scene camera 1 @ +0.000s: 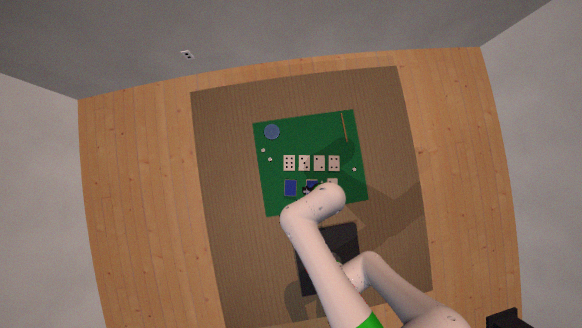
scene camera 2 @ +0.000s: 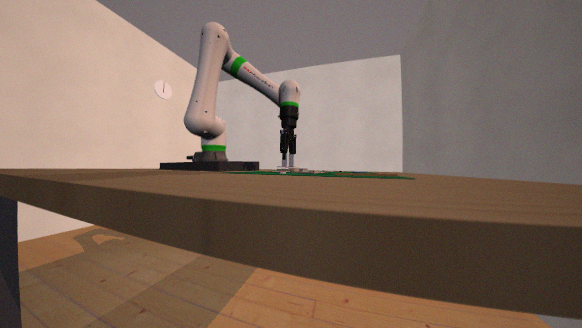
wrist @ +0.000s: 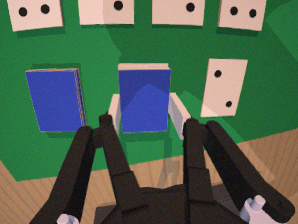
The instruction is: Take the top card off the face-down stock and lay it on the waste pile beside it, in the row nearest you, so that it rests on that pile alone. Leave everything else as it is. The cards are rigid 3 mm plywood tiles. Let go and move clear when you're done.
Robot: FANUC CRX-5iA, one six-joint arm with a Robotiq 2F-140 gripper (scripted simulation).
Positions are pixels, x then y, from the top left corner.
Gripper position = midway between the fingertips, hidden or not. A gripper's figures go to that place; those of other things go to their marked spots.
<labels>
The gripper (wrist: 144, 103): 0.22 m from the lens. A two-pip card (wrist: 224, 78) is 0.26 m from the lens. A green mat (wrist: 96, 49) is 0.23 m from the lens. The marked spots on the green mat and the two-pip card are 0.18 m apart.
</labels>
